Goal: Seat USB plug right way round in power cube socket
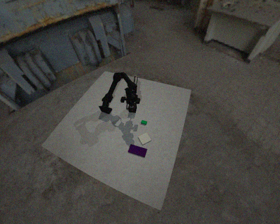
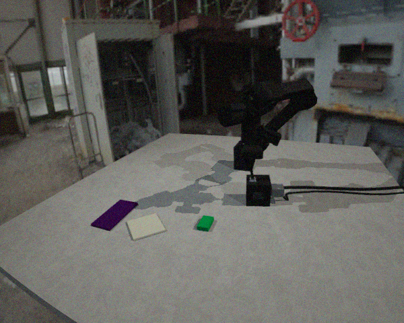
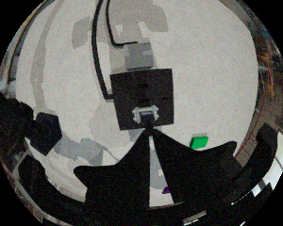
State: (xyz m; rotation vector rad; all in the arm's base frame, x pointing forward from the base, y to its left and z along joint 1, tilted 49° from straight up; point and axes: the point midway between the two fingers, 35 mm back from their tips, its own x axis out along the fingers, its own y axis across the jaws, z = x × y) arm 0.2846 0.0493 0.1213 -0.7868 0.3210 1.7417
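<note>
Right now the pale socket is 1 cm to the left of my gripper tip and 4 cm below it. The rest, counted from my gripper tip: green block: 18 cm ahead, 7 cm to the right, 10 cm below; then cream tile: 27 cm ahead, 22 cm to the right, 11 cm below; then USB plug: 2 cm below.
</note>
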